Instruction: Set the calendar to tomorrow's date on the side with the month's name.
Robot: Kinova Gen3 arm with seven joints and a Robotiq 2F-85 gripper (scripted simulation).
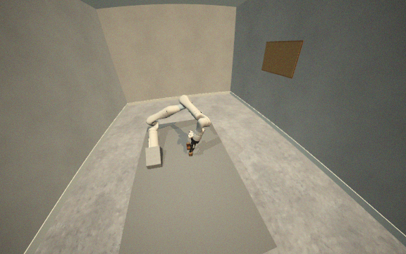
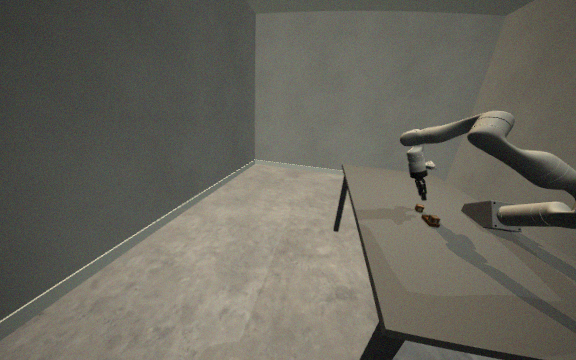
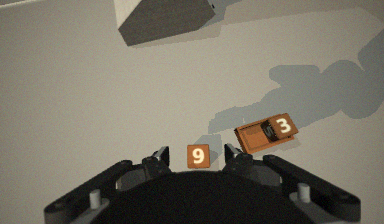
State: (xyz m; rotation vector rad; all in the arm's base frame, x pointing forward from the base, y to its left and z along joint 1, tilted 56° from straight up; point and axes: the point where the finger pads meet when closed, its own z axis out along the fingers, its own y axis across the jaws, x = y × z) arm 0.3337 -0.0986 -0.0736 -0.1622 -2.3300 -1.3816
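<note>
Now: the digit cube 10 mm behind my hand and 70 mm below it. Also, from my hand: orange tray 120 mm to the left, 80 mm below.
</note>
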